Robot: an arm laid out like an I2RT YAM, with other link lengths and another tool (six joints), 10 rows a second.
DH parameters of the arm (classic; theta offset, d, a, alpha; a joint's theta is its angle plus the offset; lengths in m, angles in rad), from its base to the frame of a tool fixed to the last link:
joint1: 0 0.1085 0.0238 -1.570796
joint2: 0 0 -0.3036 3.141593
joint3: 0.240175 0 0.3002 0
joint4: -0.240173 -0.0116 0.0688 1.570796
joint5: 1.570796 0.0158 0 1.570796
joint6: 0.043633 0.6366 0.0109 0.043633
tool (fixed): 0 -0.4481 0 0
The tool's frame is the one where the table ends.
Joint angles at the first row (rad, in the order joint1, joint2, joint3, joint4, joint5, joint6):
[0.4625, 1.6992, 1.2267, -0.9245, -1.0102, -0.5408]
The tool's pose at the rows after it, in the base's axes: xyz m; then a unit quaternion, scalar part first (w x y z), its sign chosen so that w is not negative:
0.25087 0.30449 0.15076 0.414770 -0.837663 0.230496 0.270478
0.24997 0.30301 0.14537 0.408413 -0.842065 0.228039 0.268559
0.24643 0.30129 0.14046 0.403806 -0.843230 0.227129 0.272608
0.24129 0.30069 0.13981 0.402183 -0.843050 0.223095 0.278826
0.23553 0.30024 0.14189 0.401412 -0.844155 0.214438 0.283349
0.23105 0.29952 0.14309 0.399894 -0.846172 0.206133 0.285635
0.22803 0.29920 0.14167 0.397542 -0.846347 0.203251 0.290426
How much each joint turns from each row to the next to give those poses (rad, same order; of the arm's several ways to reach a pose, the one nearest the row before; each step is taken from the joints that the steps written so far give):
[0.0014, -0.0010, -0.0032, 0.0095, 0.0133, 0.0077]
[0.0022, 0.0058, -0.0046, -0.0042, 0.0132, -0.0152]
[0.0007, 0.0033, -0.0121, -0.0052, 0.0012, -0.0132]
[0.0030, -0.0014, -0.0071, -0.0137, -0.0071, -0.0160]
[0.0047, -0.0053, -0.0016, -0.0231, -0.0059, -0.0252]
[0.0041, -0.0038, -0.0006, -0.0203, -0.0012, -0.0247]
[0.0024, 0.0039, -0.0025, -0.0115, -0.0033, -0.0139]

